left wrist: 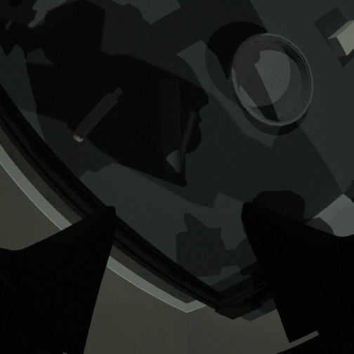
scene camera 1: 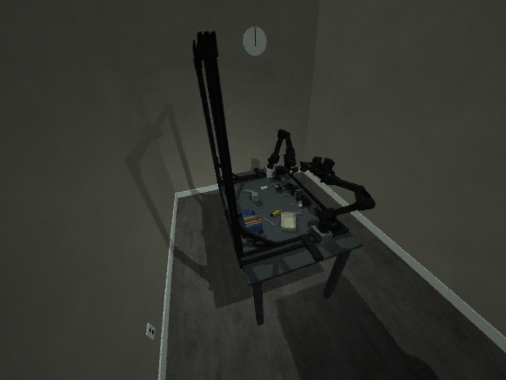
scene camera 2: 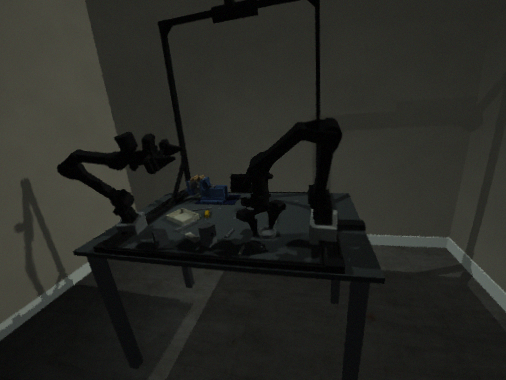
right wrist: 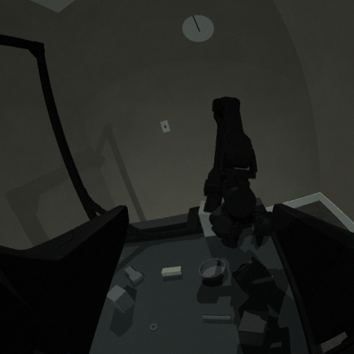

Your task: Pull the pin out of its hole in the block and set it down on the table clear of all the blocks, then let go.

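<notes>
The pin, a thick grey cylinder, appears to lie on the table in shadow in the left wrist view; its lower end is lit. It is apart from the blocks seen there. My left gripper is open and empty above the table, beside the pin. A grey block stands on the table near the table's front edge in scene camera 2. Another grey block stands at the lower left in the right wrist view. The holes are too dark to make out surely. My right gripper is open and empty, high above the table.
A round glass dish stands near the pin. A brown marker-like stick and a thin rod lie nearby. A grey rod, a cream block and a cream tray are also on the table.
</notes>
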